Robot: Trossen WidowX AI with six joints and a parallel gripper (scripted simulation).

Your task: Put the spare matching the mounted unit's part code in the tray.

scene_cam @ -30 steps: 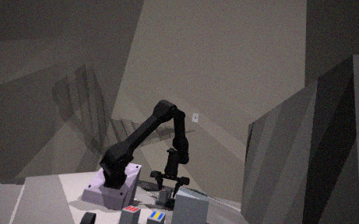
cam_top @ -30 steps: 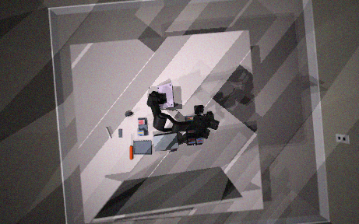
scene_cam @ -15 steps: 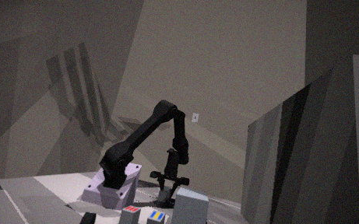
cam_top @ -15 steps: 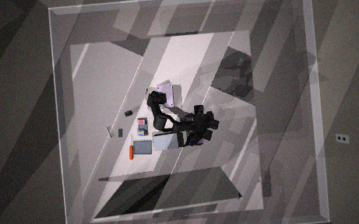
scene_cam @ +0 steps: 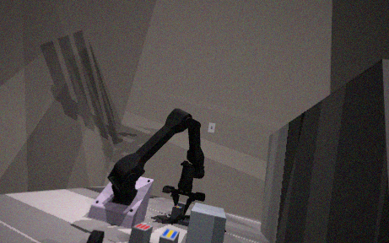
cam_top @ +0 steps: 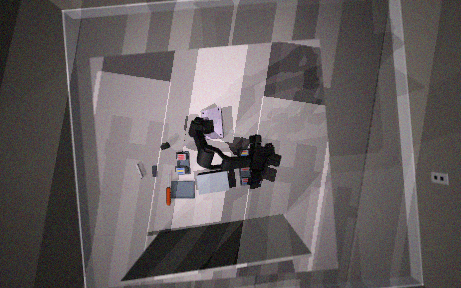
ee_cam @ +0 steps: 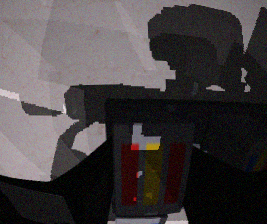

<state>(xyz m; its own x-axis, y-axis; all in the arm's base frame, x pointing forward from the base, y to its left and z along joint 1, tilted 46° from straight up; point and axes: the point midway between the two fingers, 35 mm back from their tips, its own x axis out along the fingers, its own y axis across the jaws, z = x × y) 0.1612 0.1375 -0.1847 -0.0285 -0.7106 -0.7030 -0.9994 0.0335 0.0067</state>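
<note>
Now: the flat grey tray 170 mm ahead of my gripper tip, 420 mm to the right of it and 10 mm below it. The rest, counted from my gripper tip: grey mounted unit (130 mm ahead, 230 mm to the right, 30 mm above).
</note>
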